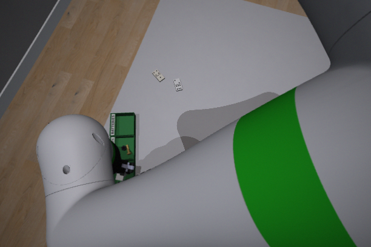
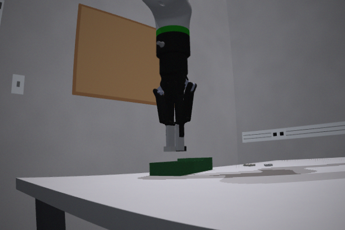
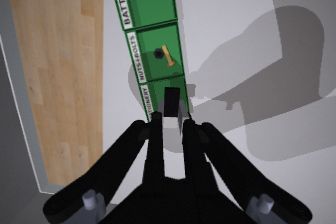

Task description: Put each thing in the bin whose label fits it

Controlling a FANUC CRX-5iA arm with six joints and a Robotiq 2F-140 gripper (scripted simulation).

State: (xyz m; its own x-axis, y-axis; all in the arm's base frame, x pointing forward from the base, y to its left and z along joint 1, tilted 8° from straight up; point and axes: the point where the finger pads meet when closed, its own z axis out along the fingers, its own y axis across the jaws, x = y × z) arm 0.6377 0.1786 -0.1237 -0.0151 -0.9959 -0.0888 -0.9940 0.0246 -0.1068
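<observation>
My gripper is now 30 mm above the black-and-white eraser and 10 mm to the right of it. Round my hand: brass bolt: 80 mm below, 70 mm to the right, 10 mm ahead; then black nut: 80 mm to the right, 80 mm below, 30 mm ahead; then grey sharpener: 80 mm below, 10 mm to the left, 10 mm ahead.
</observation>
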